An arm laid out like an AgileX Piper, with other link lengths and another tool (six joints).
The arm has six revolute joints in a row. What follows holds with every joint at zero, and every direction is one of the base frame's.
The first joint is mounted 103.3 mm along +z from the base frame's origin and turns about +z.
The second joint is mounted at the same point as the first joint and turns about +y.
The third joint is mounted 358.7 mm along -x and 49 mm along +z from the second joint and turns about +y.
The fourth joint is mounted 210.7 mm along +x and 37.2 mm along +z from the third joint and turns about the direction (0.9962, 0, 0.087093).
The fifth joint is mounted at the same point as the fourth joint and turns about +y.
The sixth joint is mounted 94.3 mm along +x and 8.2 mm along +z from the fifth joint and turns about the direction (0.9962, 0, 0.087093).
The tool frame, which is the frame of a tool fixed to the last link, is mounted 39.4 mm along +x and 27 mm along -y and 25.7 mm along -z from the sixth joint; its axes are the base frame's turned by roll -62.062, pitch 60.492 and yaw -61.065 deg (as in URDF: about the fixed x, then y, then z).
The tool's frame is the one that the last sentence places.
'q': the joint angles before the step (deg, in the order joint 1, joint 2, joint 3, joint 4, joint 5, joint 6). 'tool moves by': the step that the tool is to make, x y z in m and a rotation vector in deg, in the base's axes. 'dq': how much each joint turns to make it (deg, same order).
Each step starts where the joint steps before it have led.
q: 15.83, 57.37, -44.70, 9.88, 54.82, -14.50
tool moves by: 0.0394, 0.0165, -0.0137, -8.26, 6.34, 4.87
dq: 7.83, 11.02, -1.85, -7.74, -0.84, 4.91
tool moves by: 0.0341, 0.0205, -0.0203, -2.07, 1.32, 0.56
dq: 2.78, 8.43, -0.28, -2.43, -6.11, 3.15
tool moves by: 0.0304, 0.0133, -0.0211, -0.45, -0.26, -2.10
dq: 0.02, 6.98, -0.31, -1.74, -6.66, 3.21
